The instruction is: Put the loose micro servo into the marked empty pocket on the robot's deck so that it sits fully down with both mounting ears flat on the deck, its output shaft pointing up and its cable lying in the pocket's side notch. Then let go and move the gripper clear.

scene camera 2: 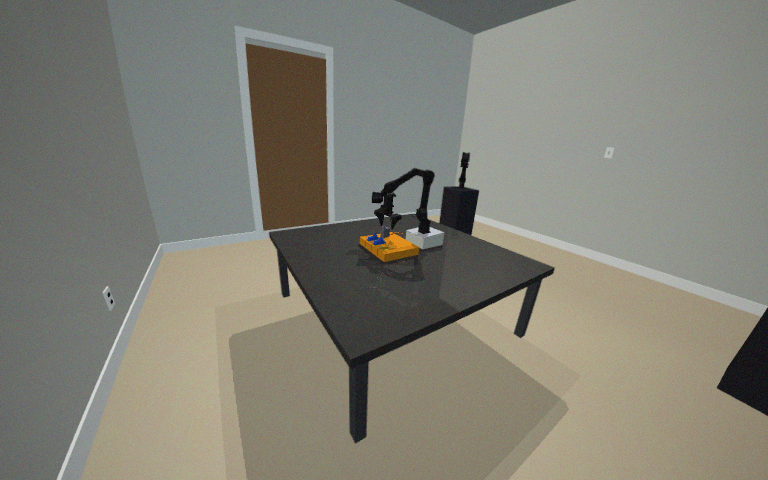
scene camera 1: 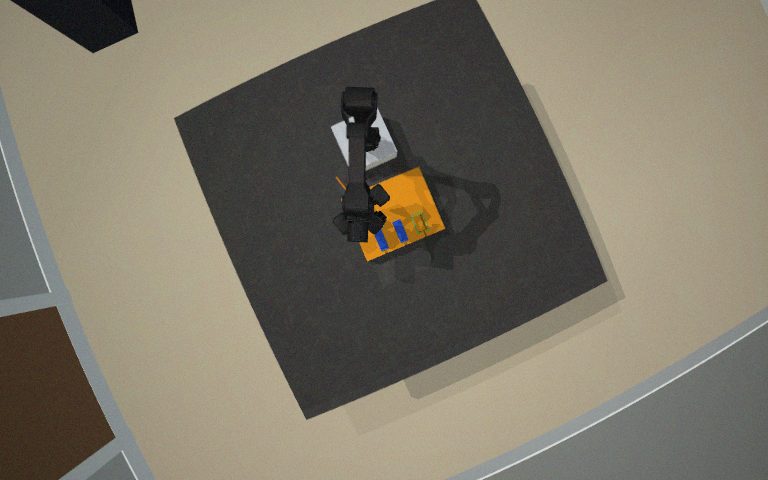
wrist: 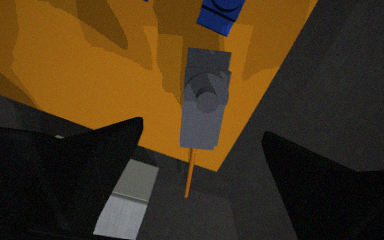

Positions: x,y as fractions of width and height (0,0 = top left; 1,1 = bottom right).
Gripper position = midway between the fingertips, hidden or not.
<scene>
My gripper (wrist: 0.53,0.54) is open, with nothing in its grasp. Further things: a grey micro servo (wrist: 0.54,0.33) and an orange deck (wrist: 0.25,0.29).
</scene>
